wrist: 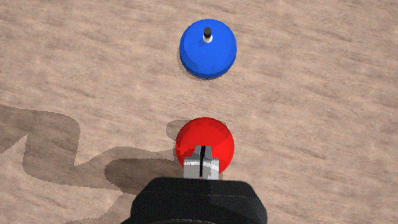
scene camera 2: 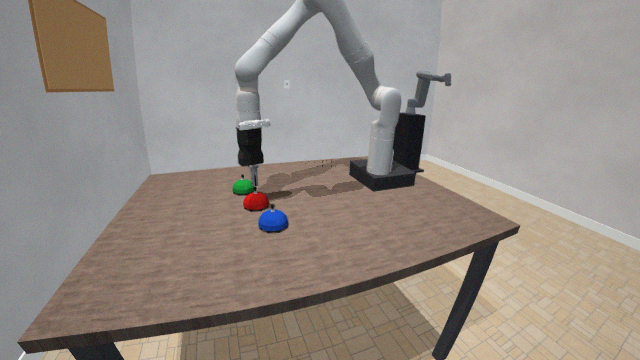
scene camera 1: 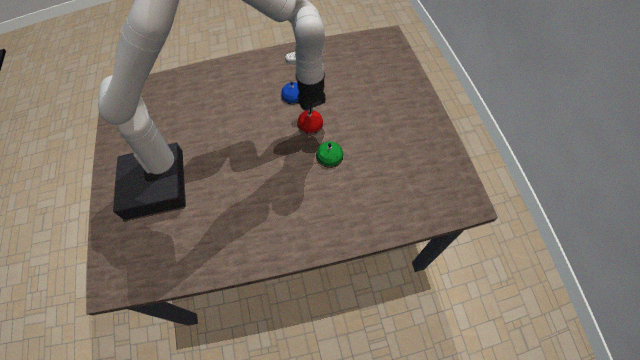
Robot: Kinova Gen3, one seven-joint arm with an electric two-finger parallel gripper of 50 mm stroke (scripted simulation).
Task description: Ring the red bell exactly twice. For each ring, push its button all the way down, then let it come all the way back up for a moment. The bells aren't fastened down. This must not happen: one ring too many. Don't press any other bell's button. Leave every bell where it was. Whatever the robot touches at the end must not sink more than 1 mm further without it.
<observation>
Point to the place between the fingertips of the gripper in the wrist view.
203, 155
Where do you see a red bell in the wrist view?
204, 131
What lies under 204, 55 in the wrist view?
A blue bell.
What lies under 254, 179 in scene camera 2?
The gripper.
</observation>
